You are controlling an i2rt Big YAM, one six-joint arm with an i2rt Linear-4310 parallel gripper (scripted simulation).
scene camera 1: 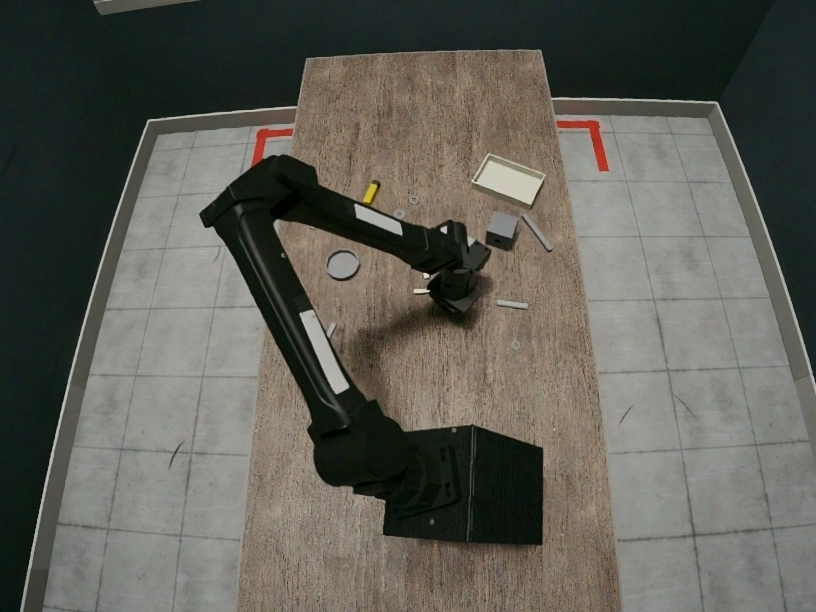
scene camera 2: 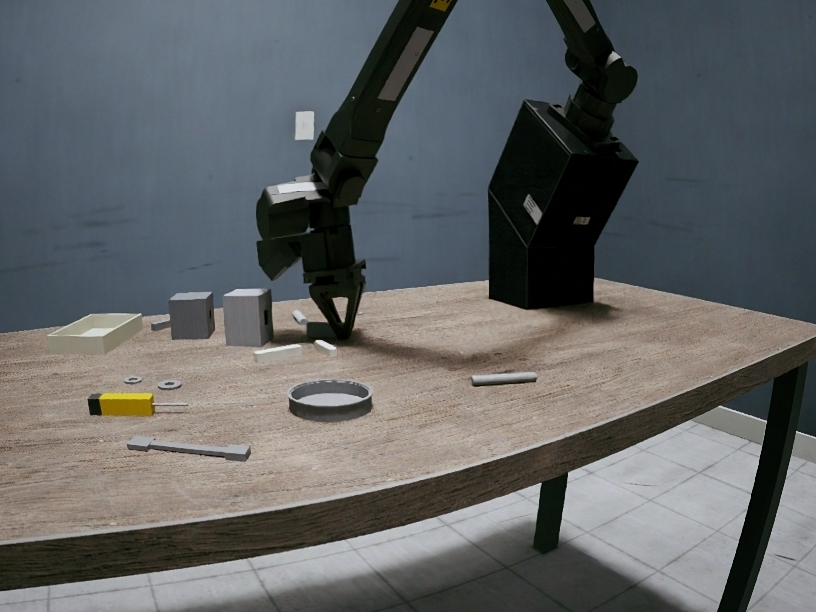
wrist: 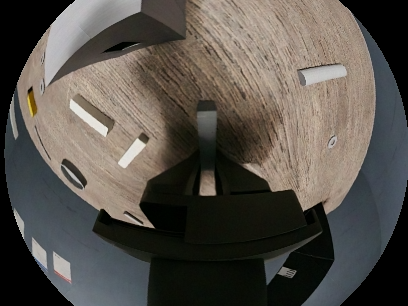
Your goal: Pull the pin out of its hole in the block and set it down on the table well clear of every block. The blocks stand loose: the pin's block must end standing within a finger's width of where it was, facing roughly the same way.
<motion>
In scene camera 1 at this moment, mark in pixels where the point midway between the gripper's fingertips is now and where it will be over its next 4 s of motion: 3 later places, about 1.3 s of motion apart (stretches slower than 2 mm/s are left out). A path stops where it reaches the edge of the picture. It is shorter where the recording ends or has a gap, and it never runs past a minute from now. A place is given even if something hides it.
My gripper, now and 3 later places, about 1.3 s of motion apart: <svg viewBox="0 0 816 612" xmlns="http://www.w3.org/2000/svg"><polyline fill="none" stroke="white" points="450,312 449,310 449,304 449,298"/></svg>
</motion>
